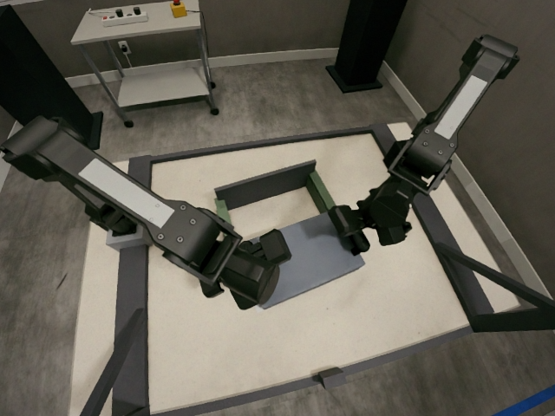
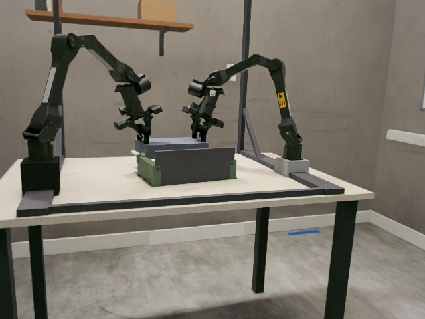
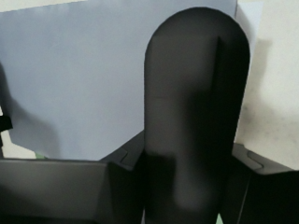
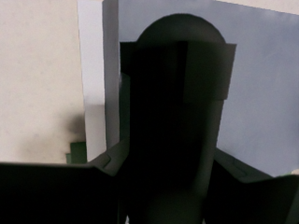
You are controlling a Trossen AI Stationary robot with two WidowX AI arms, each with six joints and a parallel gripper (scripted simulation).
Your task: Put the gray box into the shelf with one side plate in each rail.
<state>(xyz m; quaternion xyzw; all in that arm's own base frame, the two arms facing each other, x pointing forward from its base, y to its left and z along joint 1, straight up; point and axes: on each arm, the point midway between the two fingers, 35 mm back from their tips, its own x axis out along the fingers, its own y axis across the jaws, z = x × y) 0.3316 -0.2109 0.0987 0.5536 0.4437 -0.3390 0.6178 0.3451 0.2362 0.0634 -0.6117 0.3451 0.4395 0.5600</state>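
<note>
My left hand is 12 cm to the left of the gray box, 5 cm above it and 1 cm short of it. The rest, counted from my left hand: dark frame bar: 47 cm ahead, 16 cm to the right, 15 cm below; then dark back wall: 25 cm ahead, 10 cm to the right, 8 cm below.
Right now my right hand is 120 mm to the right of the gray box, 50 mm above it and 10 mm past it. From my right hand the other things lie so: dark frame bar: 450 mm ahead, 160 mm below, 80 mm to the left; dark back wall: 230 mm ahead, 140 mm to the left, 80 mm below.
</note>
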